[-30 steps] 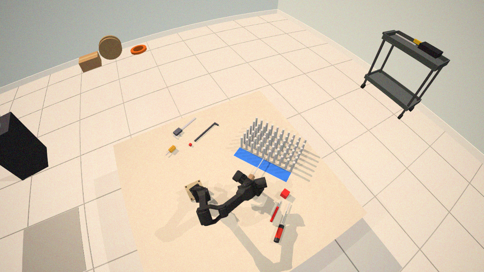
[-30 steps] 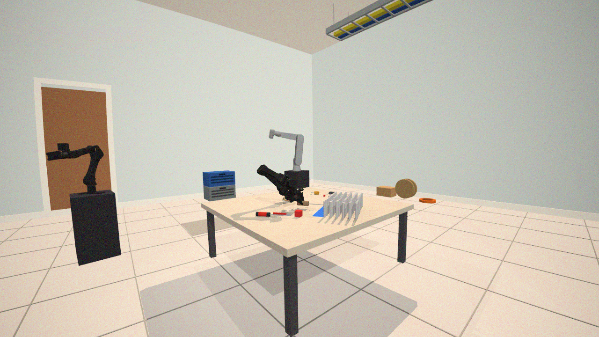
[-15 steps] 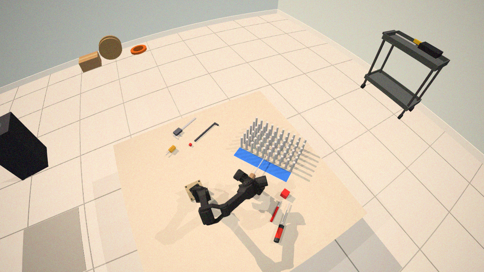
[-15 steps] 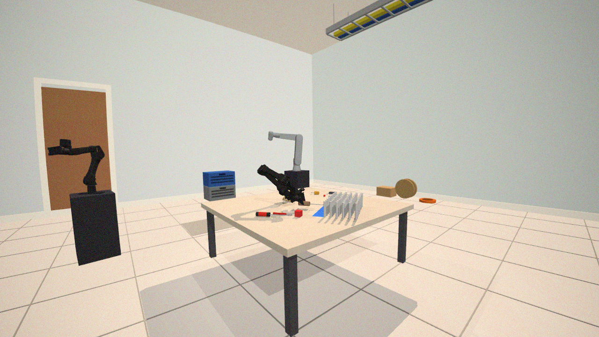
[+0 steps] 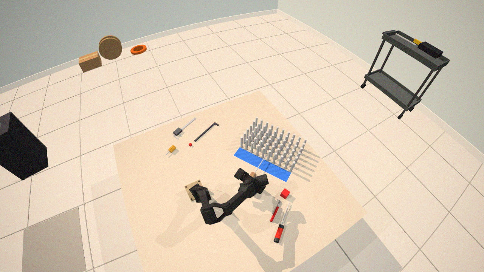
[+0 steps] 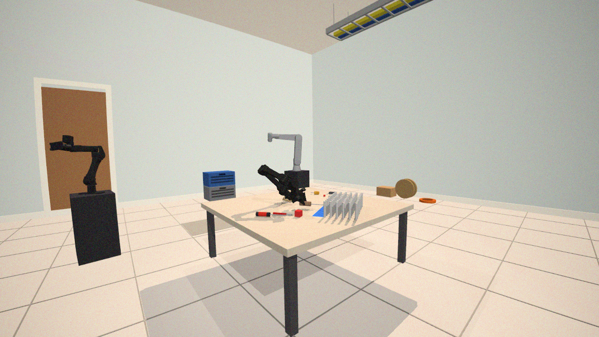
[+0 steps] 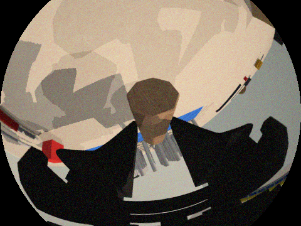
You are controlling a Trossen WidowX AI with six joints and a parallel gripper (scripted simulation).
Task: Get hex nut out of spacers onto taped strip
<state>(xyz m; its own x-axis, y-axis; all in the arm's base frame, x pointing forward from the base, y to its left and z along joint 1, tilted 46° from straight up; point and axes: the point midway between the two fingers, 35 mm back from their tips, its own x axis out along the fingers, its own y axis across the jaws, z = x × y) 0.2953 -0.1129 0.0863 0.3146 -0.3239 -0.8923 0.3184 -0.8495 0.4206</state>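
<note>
My gripper tip is 140 mm short of the blue taped strip, 60 mm to the right of it and 40 mm above it. Round my gripper tip: thin red tool: 20 mm ahead, 240 mm to the right, 30 mm below; hex nut: 300 mm ahead, 120 mm to the left, 30 mm below; wooden-handled tool: 100 mm ahead, 40 mm to the left, 10 mm below.
</note>
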